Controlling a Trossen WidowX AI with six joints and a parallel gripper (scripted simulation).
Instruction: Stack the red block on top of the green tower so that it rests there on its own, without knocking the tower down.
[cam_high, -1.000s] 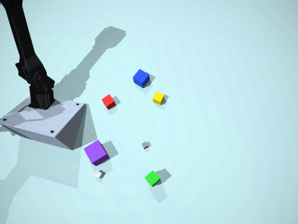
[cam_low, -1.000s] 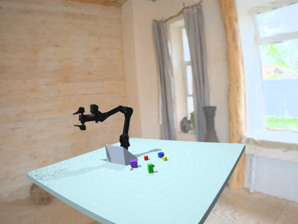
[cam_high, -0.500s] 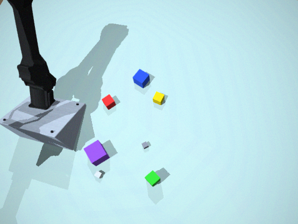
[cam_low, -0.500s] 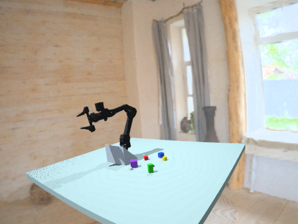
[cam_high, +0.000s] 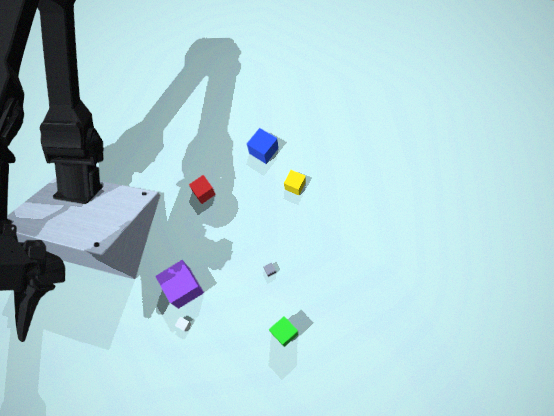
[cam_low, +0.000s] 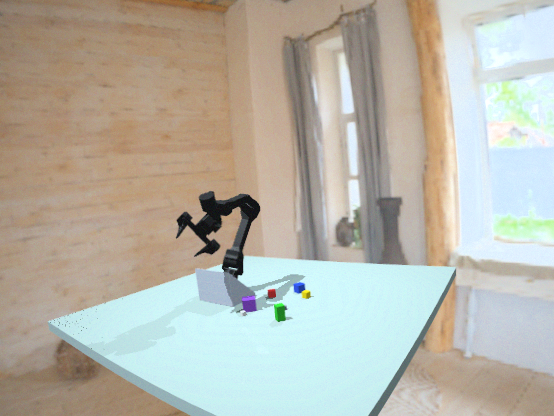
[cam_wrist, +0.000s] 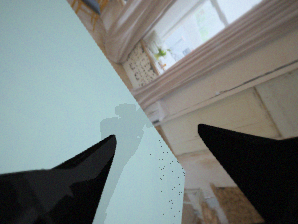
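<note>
My gripper tip is now 130 mm short of the red block, 320 mm to the right of it and 260 mm above it. Round my gripper tip: yellow block 280 mm ahead, 350 mm to the left, 260 mm below; then purple block 130 mm ahead, 160 mm to the left, 250 mm below; then blue block 220 mm ahead, 410 mm to the left, 260 mm below.
</note>
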